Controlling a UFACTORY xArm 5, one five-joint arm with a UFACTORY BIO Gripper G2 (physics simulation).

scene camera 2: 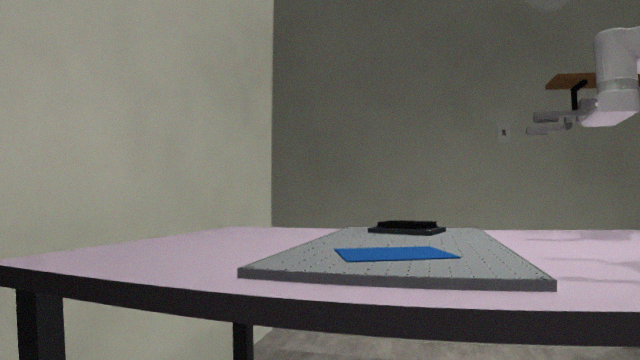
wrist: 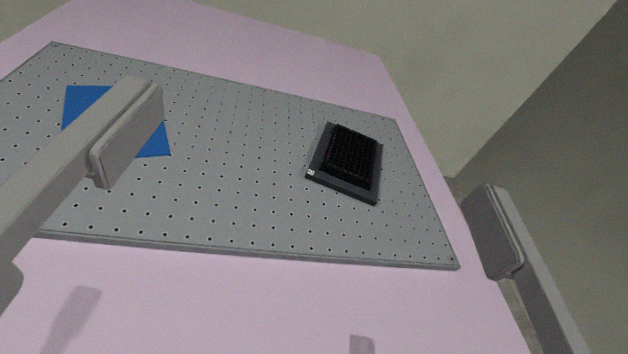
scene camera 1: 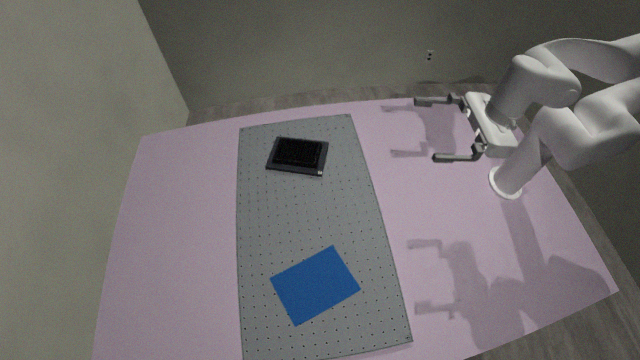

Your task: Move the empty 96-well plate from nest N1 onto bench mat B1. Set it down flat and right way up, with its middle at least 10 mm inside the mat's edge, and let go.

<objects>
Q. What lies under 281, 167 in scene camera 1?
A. A dark nest N1.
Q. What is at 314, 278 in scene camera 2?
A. A grey perforated board.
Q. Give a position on a blue bench mat B1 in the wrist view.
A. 78, 98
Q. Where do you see a black 96-well plate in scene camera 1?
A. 294, 152
</objects>
